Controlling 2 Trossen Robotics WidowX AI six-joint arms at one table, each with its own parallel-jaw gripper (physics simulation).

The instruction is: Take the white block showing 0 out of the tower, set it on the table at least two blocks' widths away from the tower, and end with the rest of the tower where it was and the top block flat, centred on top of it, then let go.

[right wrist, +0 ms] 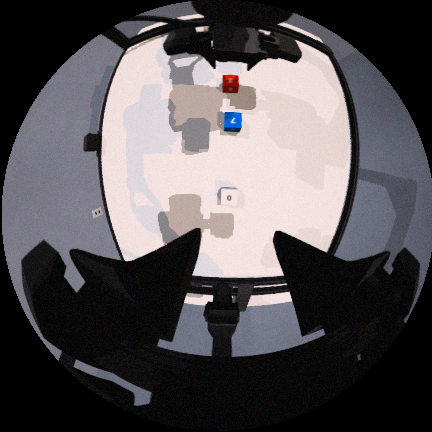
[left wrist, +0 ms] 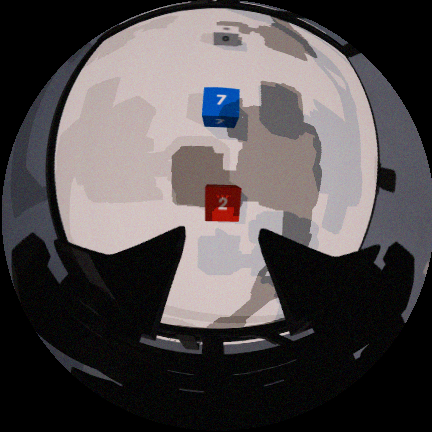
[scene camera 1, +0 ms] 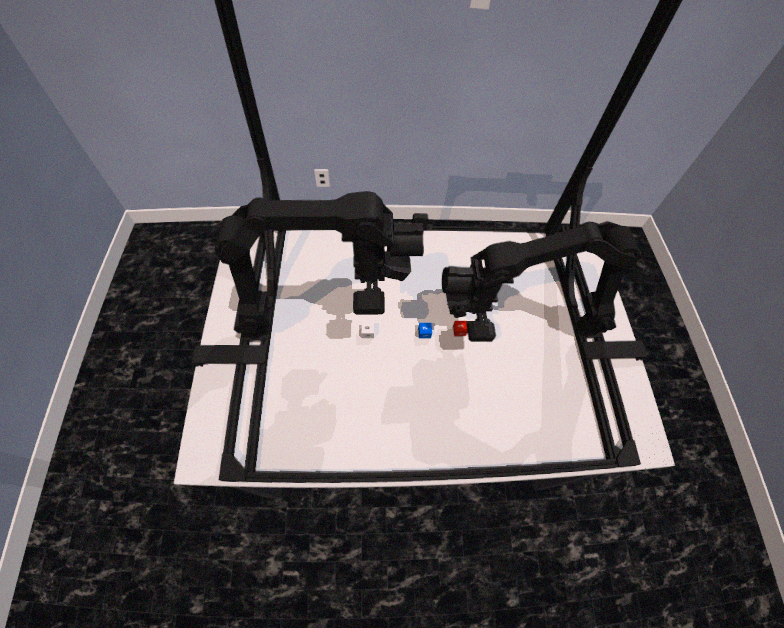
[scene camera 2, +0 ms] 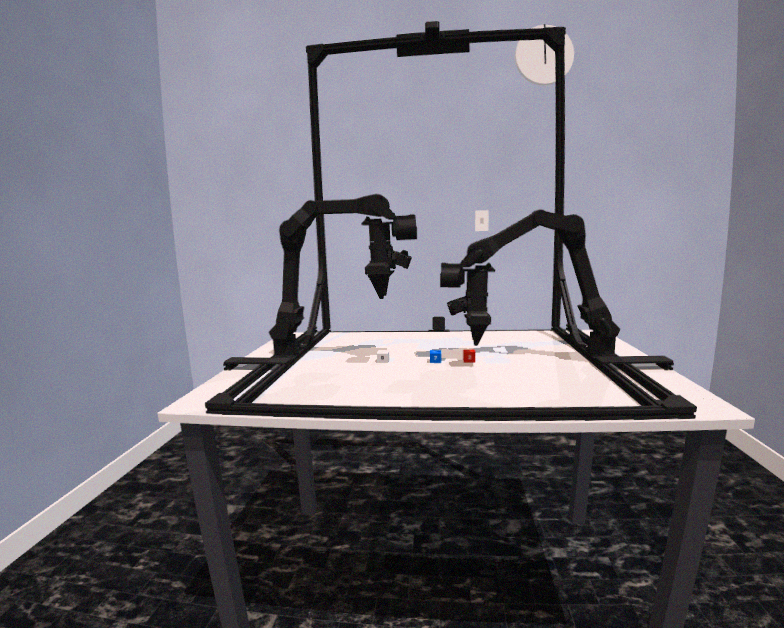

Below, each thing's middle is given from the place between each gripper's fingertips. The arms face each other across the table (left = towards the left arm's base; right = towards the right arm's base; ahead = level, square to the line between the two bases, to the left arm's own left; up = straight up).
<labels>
The red block showing 2 [left wrist: 222, 201] lies 4 cm below my left hand and 2 cm to the right of it.
Now: the red block showing 2 240 mm to the left of my right hand and 170 mm below it.
</labels>
